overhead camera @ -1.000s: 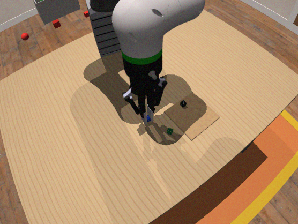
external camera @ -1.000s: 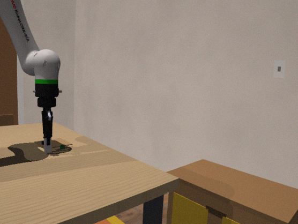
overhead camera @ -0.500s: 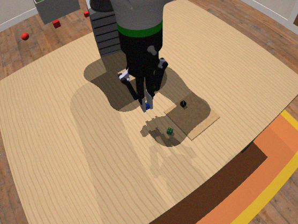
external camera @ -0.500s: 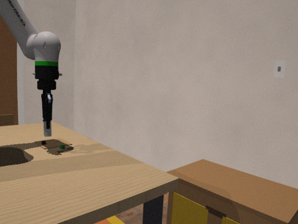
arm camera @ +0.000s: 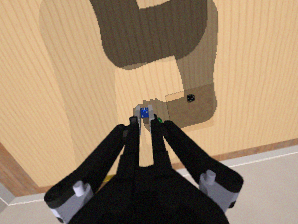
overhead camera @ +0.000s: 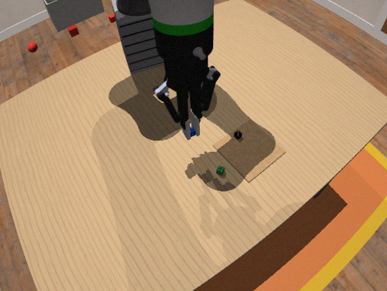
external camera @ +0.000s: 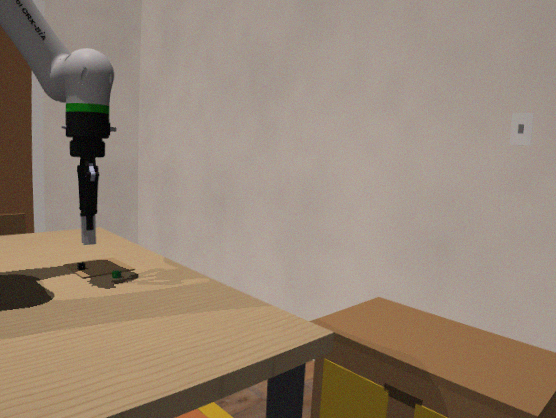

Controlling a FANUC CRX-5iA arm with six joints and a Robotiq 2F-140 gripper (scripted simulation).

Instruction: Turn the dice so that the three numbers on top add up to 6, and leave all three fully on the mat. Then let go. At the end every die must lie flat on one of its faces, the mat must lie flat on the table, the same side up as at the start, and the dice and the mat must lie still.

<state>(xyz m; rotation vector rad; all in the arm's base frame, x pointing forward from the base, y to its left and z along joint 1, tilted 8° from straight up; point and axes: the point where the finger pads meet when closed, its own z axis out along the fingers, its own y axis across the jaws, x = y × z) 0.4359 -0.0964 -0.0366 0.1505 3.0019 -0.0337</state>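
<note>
My hand is 14 cm to the right of the tan mat, 13 cm above it and 6 cm short of it. Round my hand: green die 13 cm below, 8 cm ahead, 3 cm to the left; blue die 3 cm below; black die 13 cm to the left, 12 cm below, 2 cm ahead.
</note>
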